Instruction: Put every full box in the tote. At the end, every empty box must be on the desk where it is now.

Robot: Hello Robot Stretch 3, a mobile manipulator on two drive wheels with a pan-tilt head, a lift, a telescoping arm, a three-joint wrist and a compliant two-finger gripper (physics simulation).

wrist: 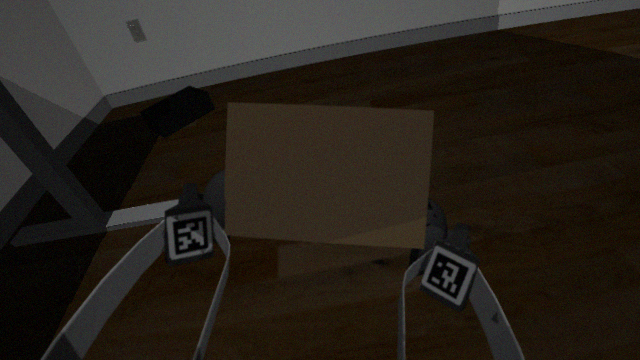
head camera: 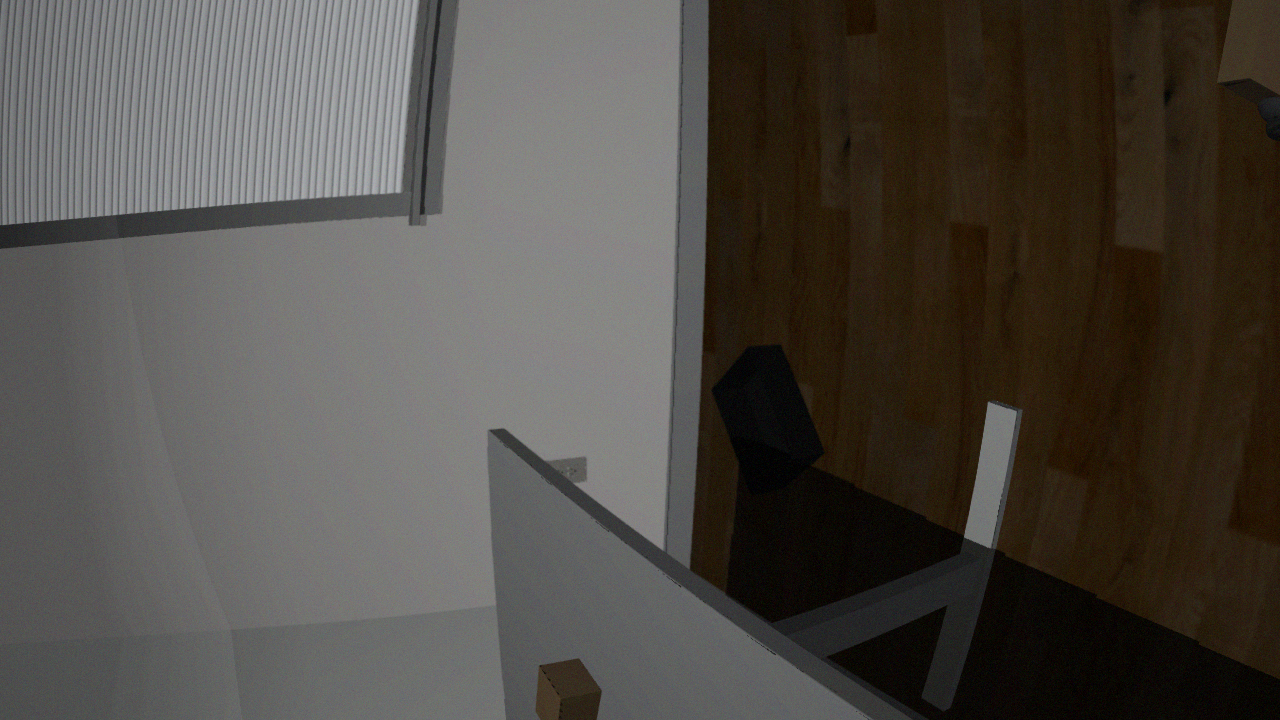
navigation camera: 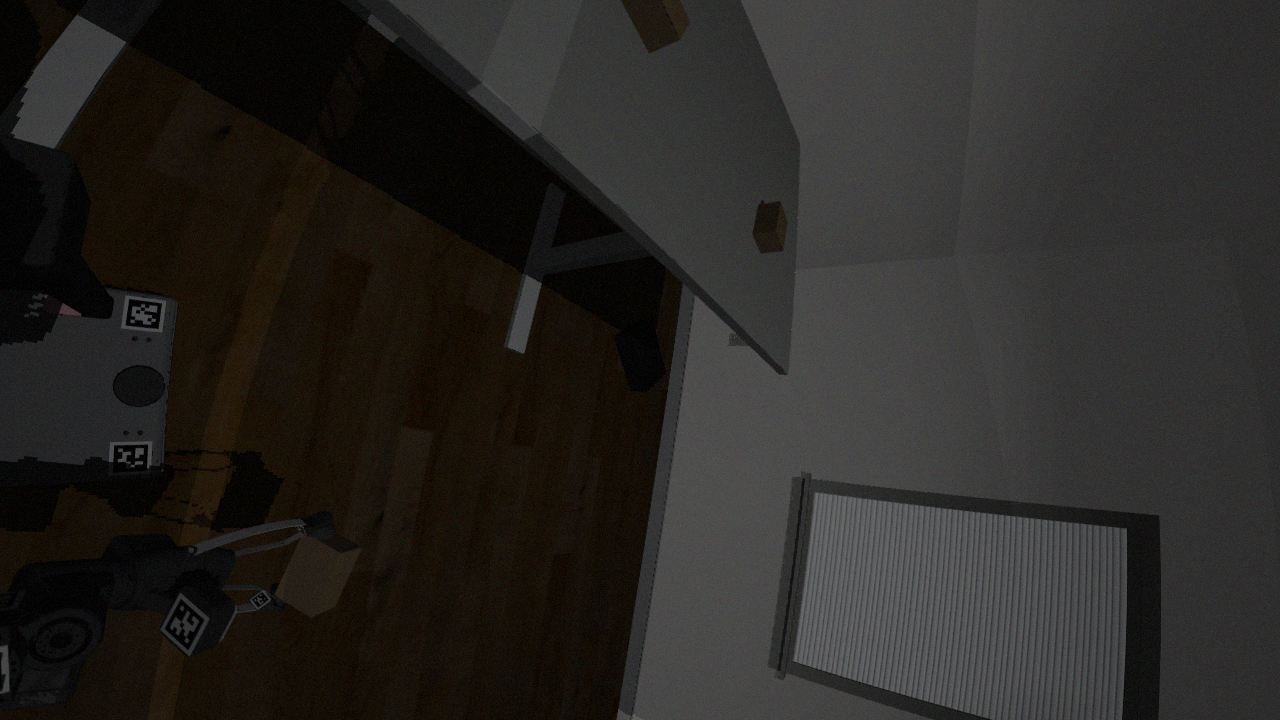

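My gripper (navigation camera: 302, 565) (wrist: 324, 209) is shut on a plain brown cardboard box (head camera: 1253, 42) (navigation camera: 319, 575) (wrist: 328, 172), which sits between the two fingertips above the wooden floor, away from the desk. The grey desk (head camera: 572, 564) (navigation camera: 680, 179) shows at the bottom of the head view and the top of the navigation view. A small brown box (head camera: 568, 687) (navigation camera: 769, 226) stands near its far end. Another brown box (navigation camera: 656, 24) stands on the desk, cut off by the top edge of the navigation view. Whether the boxes are full or empty cannot be told. No tote is recognisable.
A black angular object (head camera: 768, 416) (navigation camera: 640, 356) (wrist: 179, 110) is on the floor by the wall. A pale desk foot (head camera: 991, 474) (navigation camera: 523, 313) (wrist: 142, 214) sticks out onto the floor. My base (navigation camera: 80, 402) is at the left of the navigation view. A blind (head camera: 205, 98) (navigation camera: 957, 600) covers the window.
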